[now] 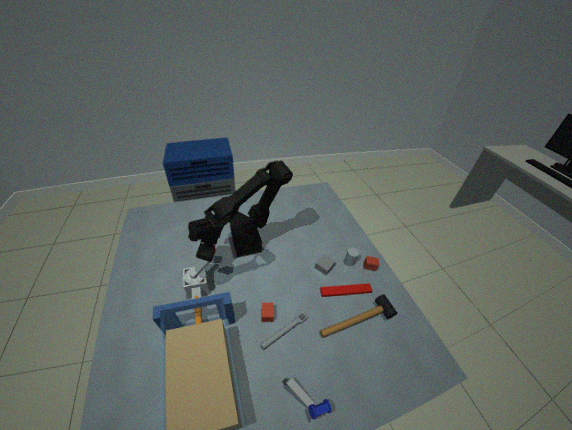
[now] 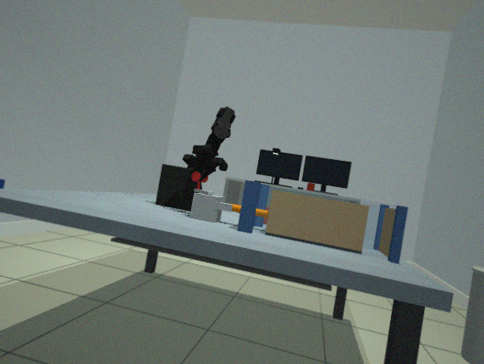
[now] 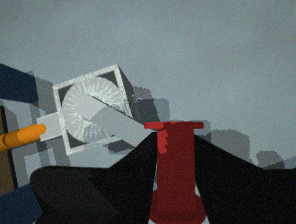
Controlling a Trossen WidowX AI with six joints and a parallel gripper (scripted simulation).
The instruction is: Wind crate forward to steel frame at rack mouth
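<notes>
Right now my gripper tip is 3 cm short of the red-knobbed winch handle, 3 cm above it and 1 cm to the left of it. Round my gripper tip: grey winch 10 cm below, 6 cm to the right, 6 cm ahead; then clear-panelled cubby 48 cm ahead, 7 cm to the right, 2 cm below; then red knob 2 cm to the left, 1 cm ahead.
</notes>
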